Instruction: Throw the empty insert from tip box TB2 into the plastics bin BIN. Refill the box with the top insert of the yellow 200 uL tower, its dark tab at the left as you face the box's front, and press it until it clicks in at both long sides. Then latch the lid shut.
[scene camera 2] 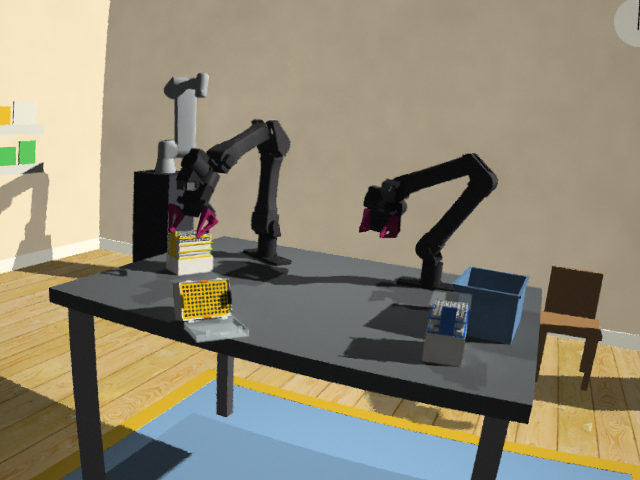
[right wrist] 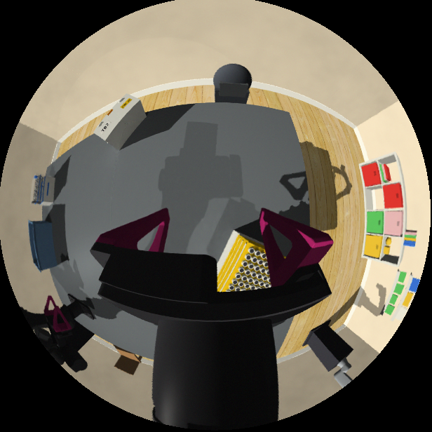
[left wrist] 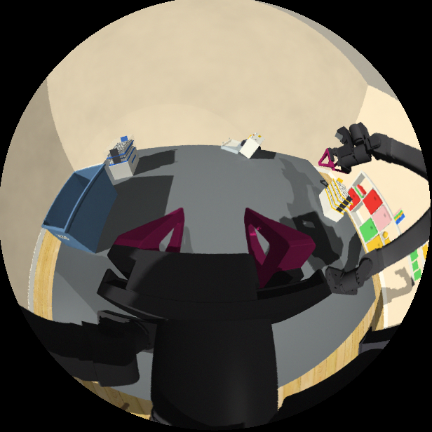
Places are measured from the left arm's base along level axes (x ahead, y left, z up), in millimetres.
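Pixels of known places: left gripper, fingertip midpoint: (scene camera 2: 369, 233); right gripper, fingertip midpoint: (scene camera 2: 183, 234); left arm's base, origin of the base link: (scene camera 2: 429, 286); right arm's base, origin of the base link: (scene camera 2: 266, 258).
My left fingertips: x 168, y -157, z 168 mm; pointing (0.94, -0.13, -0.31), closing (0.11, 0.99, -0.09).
Note:
For each thing: its top centre in the pictures, then the offset to it from my left fingertips. "spot": a spot on its surface instead.
- yellow tower, middle of its top: (scene camera 2: 190, 235) 129 mm ahead, 512 mm right, 61 mm down
- Tip box TB2, surface spot: (scene camera 2: 178, 300) spot: 518 mm ahead, 265 mm right, 114 mm down
- blue plastics bin, middle of its top: (scene camera 2: 493, 280) 112 mm ahead, 366 mm left, 48 mm down
- blue tip tower, middle of its top: (scene camera 2: 451, 299) 355 mm ahead, 301 mm left, 44 mm down
The yellow tower (scene camera 2: 192, 262) (left wrist: 331, 206) (right wrist: 248, 265) stands at the back left of the table, its top insert full of tips. My right gripper (scene camera 2: 185, 233) (right wrist: 214, 212) is open and tilted at the tower's top; one finger overlaps the tower's edge in the right wrist view, and contact cannot be told. Tip box TB2 (scene camera 2: 178, 300) (left wrist: 251, 147) (right wrist: 123, 123) lies tipped near the front edge, its opening facing the front. Its yellow insert (scene camera 2: 205, 299) is inside, and its clear lid (scene camera 2: 217, 329) (left wrist: 231, 145) is open on the table. My left gripper (scene camera 2: 376, 233) (left wrist: 213, 212) is partly open, empty and high above the table.
The blue plastics bin (scene camera 2: 493, 322) (left wrist: 100, 217) (right wrist: 42, 245) stands at the right of scene camera 2. A blue tip tower (scene camera 2: 443, 348) (left wrist: 121, 171) (right wrist: 42, 189) stands in front of it. A grey robot arm (scene camera 2: 186, 121) on a black cabinet (scene camera 2: 149, 217) is behind the table.

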